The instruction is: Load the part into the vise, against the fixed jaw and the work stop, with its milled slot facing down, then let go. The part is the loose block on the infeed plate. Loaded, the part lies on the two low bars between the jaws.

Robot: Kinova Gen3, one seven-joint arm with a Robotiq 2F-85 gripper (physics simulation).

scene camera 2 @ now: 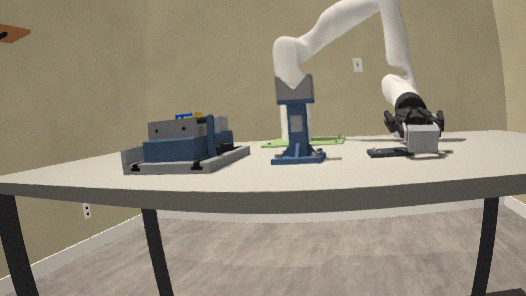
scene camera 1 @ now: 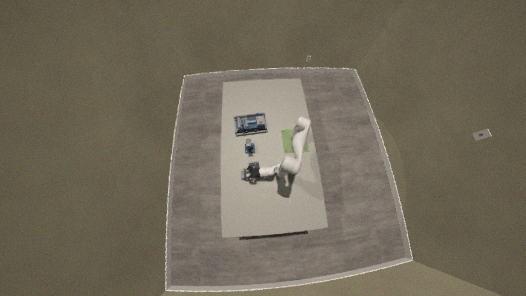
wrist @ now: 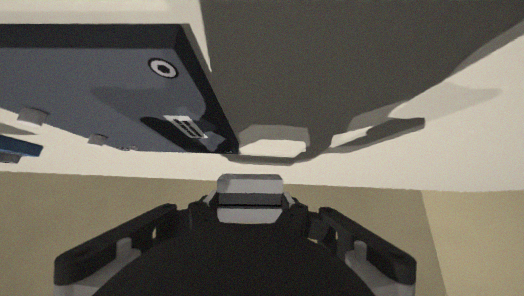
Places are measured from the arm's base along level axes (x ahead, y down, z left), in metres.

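Pixels of known places: gripper, fingertip midpoint: (scene camera 2: 422,135) (scene camera 1: 243,174) (wrist: 250,200).
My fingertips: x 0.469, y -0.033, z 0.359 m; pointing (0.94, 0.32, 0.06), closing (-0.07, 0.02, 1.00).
Behind a point stands the place of what it marks.
The part, a light grey block (scene camera 1: 245,175) @[x 0.453, y -0.024, z 0.369 m] (scene camera 2: 423,139) @[x 0.486, y -0.027, z 0.359 m] (wrist: 250,186) @[x 0.452, y -0.020, z 0.357 m], is held between the fingers of my gripper (wrist: 250,200) @[x 0.469, y -0.033, z 0.359 m]. A dark band runs across the block in the wrist view; I cannot tell for certain which way its milled slot faces. The gripper is tilted far over and points towards scene camera 2, low over the table. The block is beside the right end of the dark infeed plate (scene camera 2: 382,152) @[x 0.416, y 0.000, z 0.278 m] (wrist: 75,80) @[x 0.346, y 0.000, z 0.295 m], close above the table top. The vise (scene camera 1: 251,123) @[x 0.416, y -0.054, z -0.108 m] (scene camera 2: 175,150) @[x 0.554, y -0.032, z -0.077 m] stands well to the left in the scene camera 2 view. Its low bars are hidden there.
A blue stand (scene camera 1: 250,148) @[x 0.419, y -0.022, z 0.126 m] (scene camera 2: 296,125) @[x 0.444, y -0.059, z 0.116 m] with a grey notched top stands between the vise and the infeed plate. The green base plate (scene camera 1: 287,142) @[x 0.078, y 0.002, z 0.056 m] (scene camera 2: 330,141) @[x 0.068, y 0.003, z 0.117 m] lies behind it. The arm's shadow falls on the table beside the infeed plate.
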